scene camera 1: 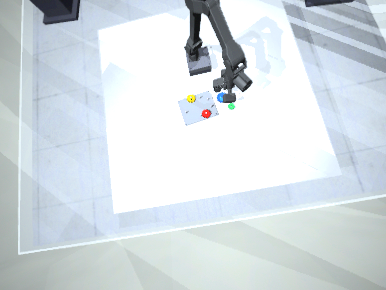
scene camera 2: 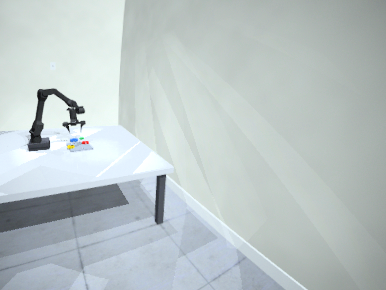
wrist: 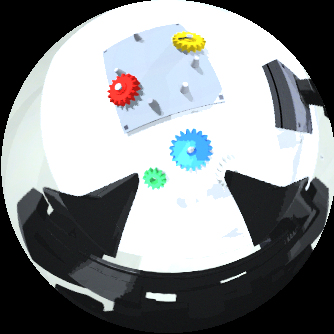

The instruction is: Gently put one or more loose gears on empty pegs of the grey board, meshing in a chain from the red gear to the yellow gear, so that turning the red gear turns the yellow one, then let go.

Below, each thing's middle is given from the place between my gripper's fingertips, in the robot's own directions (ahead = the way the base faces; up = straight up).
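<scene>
With the blue gear (wrist: 197, 140), my hand is 60 mm above it, 10 mm to the left of it and 10 mm past it. The grey board (scene camera 1: 194, 109) is 70 mm below my hand, 170 mm to the right of it and 40 mm ahead, and there's a red gear (wrist: 129, 82) that's 50 mm below my hand, 110 mm to the right of it and 80 mm ahead.
</scene>
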